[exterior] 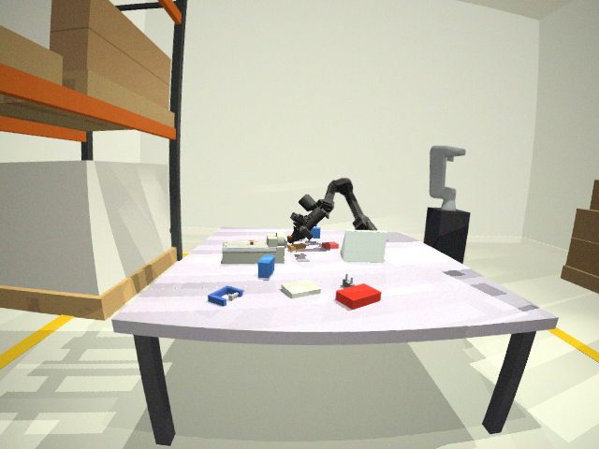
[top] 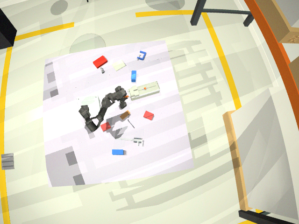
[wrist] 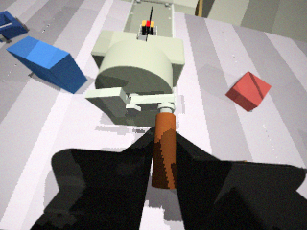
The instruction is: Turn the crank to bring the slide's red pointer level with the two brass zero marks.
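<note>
Right now my gripper tip is 1 cm to the right of the crank and 2 cm below it. The rest, counted from my gripper tip: red pointer 16 cm ahead, 6 cm to the left, 1 cm above; then orange-brown crank handle 2 cm behind, 2 cm above; then brown block 4 cm behind, 14 cm to the right, 6 cm below.
</note>
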